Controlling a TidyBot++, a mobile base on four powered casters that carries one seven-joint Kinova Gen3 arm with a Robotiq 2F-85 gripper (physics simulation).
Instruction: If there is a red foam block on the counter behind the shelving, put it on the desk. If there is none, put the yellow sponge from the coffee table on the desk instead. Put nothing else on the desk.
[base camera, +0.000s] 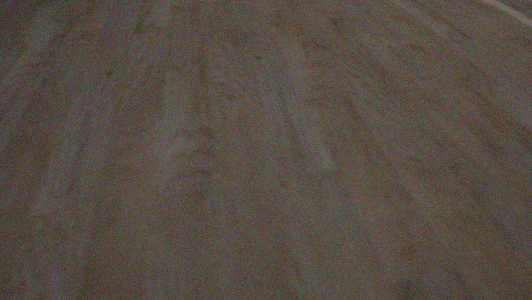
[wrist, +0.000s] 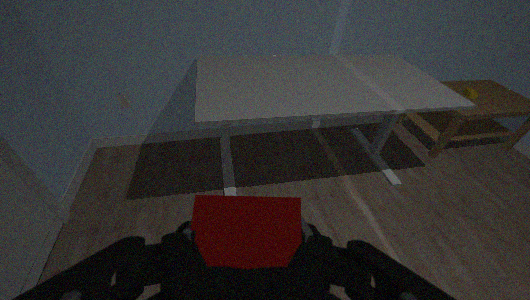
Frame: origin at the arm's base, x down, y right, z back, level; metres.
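Where they show: gripper, fingertip midpoint: (wrist: 249, 229).
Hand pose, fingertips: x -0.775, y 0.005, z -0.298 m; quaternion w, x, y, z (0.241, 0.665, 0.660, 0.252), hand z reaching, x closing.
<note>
Each offset is from my fingertips to the top centre of the thing. "*": to the spot under its first point. Level surfaces: height alone.
My gripper (wrist: 249, 229) is shut on a red foam block {dx -0.044, dy -0.001, dz +0.033 m} (wrist: 247, 225) at the bottom middle of the wrist view, with a finger on each side of it. The white desk {dx +0.452 m} (wrist: 300, 90) stands beyond the block, against the wall, some distance ahead. The brown coffee table {dx +0.722 m} (wrist: 487, 89) stands to the right of the desk, partly behind its corner. The yellow sponge (wrist: 470, 93) shows small and dim on the coffee table. The counter and the shelving do not show in these views.
The desk's grey legs {* dx +1.042, dy -0.150, dz -1.113 m} (wrist: 228, 160) reach the wooden floor {dx +1.172 m} (base camera: 265, 150) (wrist: 320, 230), with a dark shadow under the desk. A blue-grey wall (wrist: 250, 30) runs behind the desk. A pale surface (wrist: 20, 200) stands at the left edge of the wrist view.
</note>
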